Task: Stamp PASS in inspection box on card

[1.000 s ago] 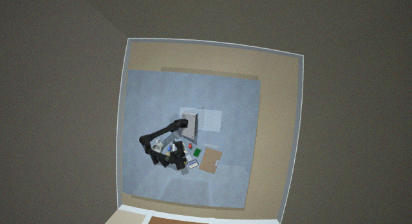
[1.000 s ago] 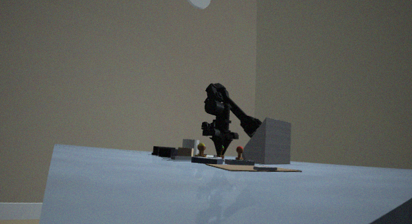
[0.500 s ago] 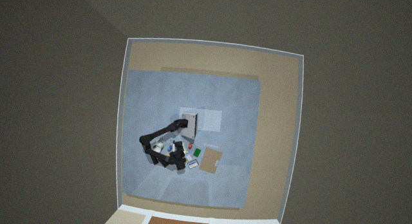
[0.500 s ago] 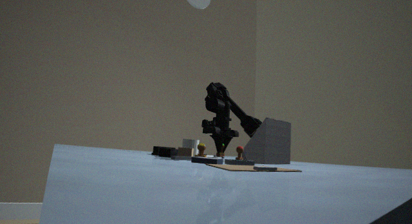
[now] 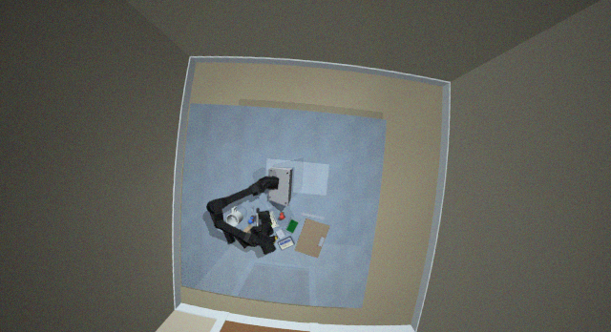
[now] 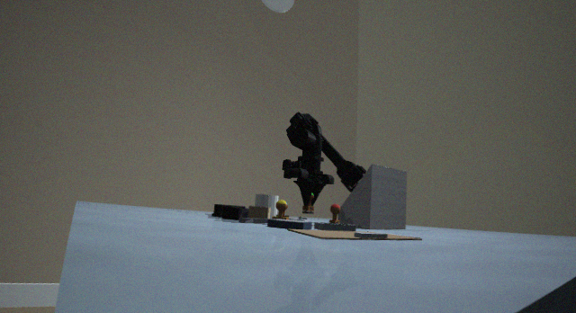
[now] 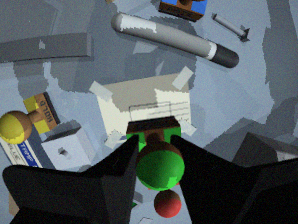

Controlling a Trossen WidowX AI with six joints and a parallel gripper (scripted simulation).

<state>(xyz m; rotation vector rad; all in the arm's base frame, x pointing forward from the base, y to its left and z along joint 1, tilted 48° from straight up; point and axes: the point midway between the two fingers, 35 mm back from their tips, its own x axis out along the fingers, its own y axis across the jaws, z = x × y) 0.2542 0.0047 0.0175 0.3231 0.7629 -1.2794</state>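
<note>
My gripper tip is 15 cm short of the grey strip, 5 cm above it and 3 cm to the left of it. Also, from my gripper tip: green-knobbed stamp (right at my gripper tip); then white inspection card (6 cm below, 1 cm ahead); then red-knobbed stamp (7 cm to the left, 4 cm below, 4 cm behind).
</note>
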